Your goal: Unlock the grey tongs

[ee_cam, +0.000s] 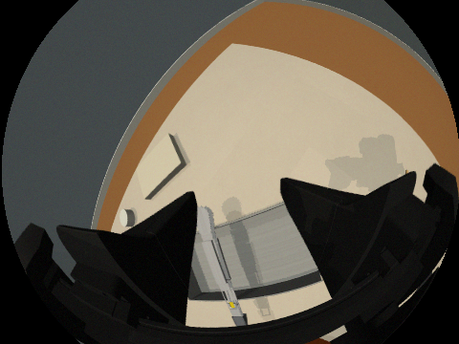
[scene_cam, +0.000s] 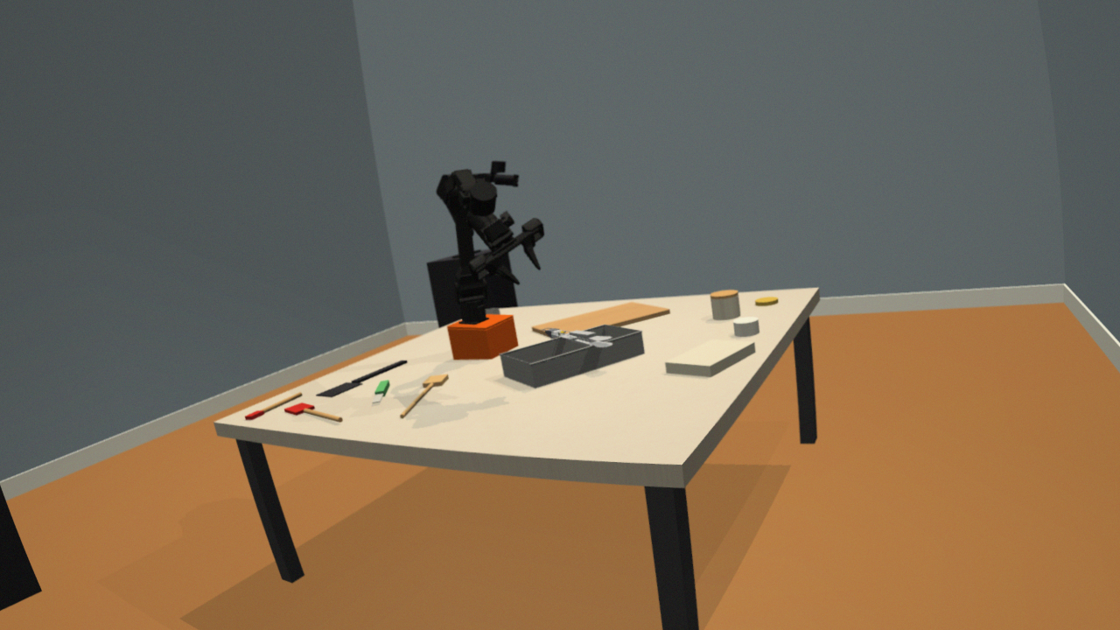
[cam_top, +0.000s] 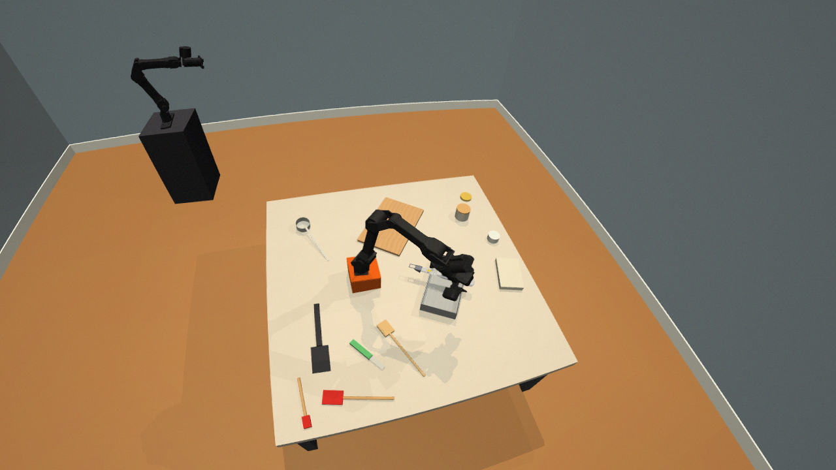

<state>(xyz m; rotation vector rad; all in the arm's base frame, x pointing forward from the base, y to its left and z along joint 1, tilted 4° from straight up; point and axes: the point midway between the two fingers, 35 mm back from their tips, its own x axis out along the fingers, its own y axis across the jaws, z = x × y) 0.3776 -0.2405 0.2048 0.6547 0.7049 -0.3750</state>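
The yellow lock piece is 100 mm behind my gripper tip, 210 mm to the left of it and 180 mm below it. The rest, counted from my gripper tip: white puck 320 mm ahead, 410 mm to the left, 230 mm below; pale block 320 mm ahead, 170 mm to the left, 230 mm below; roasting tin 30 mm behind, 150 mm to the left, 220 mm below.
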